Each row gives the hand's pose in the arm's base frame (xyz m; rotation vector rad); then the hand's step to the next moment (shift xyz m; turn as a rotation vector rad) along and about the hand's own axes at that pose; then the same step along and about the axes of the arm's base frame.
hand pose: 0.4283 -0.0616 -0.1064 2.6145 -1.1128 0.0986
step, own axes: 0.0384 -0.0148 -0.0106 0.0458 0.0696 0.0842
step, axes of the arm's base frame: 0.0379 -0.0138 0.0133 -0.0222 -0.1024 -0.0552
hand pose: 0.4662 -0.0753 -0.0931 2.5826 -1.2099 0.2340
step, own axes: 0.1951 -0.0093 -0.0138 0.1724 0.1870 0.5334
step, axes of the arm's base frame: 0.1309 -0.1315 0.0624 -0.0196 -0.4085 -0.4266
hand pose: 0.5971 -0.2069 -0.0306 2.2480 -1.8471 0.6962
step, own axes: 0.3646 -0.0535 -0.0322 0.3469 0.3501 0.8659
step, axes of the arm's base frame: 0.0919 -0.2986 0.1981 -0.0674 -0.7334 -0.6710
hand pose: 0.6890 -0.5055 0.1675 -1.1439 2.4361 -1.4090
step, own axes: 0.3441 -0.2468 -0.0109 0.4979 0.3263 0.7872
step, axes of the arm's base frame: -0.1128 -0.2872 0.2902 -0.1956 -0.7831 -0.5679
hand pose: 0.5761 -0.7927 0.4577 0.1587 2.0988 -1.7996
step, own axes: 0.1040 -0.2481 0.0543 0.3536 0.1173 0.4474
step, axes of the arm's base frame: -0.1646 -0.1128 0.1884 -0.1984 -0.4680 -0.2839
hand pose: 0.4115 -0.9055 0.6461 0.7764 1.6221 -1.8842
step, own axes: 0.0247 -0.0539 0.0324 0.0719 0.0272 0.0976
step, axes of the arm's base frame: -0.0584 -0.0252 0.0228 -0.0385 -0.1022 -0.0593
